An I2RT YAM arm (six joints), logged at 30 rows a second.
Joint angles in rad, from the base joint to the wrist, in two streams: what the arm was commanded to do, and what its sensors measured. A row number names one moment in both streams.
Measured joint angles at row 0:
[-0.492, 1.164, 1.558, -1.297, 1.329, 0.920]
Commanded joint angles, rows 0 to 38:
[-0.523, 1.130, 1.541, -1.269, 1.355, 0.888]
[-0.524, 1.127, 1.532, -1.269, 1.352, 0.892]
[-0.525, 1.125, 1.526, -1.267, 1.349, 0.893]
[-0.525, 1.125, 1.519, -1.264, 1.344, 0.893]
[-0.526, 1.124, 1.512, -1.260, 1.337, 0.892]
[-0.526, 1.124, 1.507, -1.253, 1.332, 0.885]
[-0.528, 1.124, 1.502, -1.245, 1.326, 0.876]
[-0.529, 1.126, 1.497, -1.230, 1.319, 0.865]
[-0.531, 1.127, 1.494, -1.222, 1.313, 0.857]
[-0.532, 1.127, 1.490, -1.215, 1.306, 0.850]
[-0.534, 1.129, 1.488, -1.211, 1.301, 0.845]
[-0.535, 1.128, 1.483, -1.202, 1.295, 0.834]
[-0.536, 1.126, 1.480, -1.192, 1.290, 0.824]
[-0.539, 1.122, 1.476, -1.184, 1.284, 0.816]
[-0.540, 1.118, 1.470, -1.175, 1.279, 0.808]
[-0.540, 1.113, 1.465, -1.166, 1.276, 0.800]
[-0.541, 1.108, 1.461, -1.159, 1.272, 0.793]
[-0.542, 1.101, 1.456, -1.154, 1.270, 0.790]
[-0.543, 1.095, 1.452, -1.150, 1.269, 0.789]
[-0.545, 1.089, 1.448, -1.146, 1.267, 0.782]
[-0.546, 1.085, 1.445, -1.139, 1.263, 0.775]
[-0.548, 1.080, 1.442, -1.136, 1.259, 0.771]
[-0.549, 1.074, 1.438, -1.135, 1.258, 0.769]
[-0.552, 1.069, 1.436, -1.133, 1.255, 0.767]
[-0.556, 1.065, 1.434, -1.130, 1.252, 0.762]
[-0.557, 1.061, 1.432, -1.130, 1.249, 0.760]
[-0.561, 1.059, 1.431, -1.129, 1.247, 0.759]
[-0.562, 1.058, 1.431, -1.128, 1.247, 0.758]
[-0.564, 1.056, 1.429, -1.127, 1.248, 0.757]
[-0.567, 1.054, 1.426, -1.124, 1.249, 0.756]
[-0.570, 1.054, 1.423, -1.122, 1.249, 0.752]
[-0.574, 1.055, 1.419, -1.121, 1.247, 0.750]
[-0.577, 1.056, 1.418, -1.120, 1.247, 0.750]
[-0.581, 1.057, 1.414, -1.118, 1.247, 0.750]
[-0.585, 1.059, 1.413, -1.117, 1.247, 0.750]
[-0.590, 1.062, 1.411, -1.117, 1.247, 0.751]
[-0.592, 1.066, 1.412, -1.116, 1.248, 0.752]
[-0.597, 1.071, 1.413, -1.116, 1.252, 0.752]
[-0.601, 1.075, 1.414, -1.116, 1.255, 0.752]
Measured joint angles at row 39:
[-0.568, 1.074, 1.412, -1.126, 1.179, 0.797]
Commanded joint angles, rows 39 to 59:
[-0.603, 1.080, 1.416, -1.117, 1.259, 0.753]
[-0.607, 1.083, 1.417, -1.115, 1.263, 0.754]
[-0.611, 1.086, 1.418, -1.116, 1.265, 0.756]
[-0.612, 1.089, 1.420, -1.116, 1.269, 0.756]
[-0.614, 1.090, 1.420, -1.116, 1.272, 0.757]
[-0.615, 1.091, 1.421, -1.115, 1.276, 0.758]
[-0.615, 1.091, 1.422, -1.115, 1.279, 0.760]
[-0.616, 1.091, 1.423, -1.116, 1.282, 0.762]
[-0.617, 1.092, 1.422, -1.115, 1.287, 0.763]
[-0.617, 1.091, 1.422, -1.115, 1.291, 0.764]
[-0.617, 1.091, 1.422, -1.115, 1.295, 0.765]
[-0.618, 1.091, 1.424, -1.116, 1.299, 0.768]
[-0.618, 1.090, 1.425, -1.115, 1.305, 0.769]
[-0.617, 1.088, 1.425, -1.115, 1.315, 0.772]
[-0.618, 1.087, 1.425, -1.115, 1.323, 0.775]
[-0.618, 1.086, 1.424, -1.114, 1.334, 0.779]
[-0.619, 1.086, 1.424, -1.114, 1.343, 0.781]
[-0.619, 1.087, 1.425, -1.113, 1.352, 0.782]
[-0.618, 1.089, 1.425, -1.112, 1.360, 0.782]
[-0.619, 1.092, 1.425, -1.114, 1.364, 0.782]
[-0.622, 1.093, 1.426, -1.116, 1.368, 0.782]
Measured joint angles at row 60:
[-0.583, 1.088, 1.412, -1.122, 1.210, 0.797]
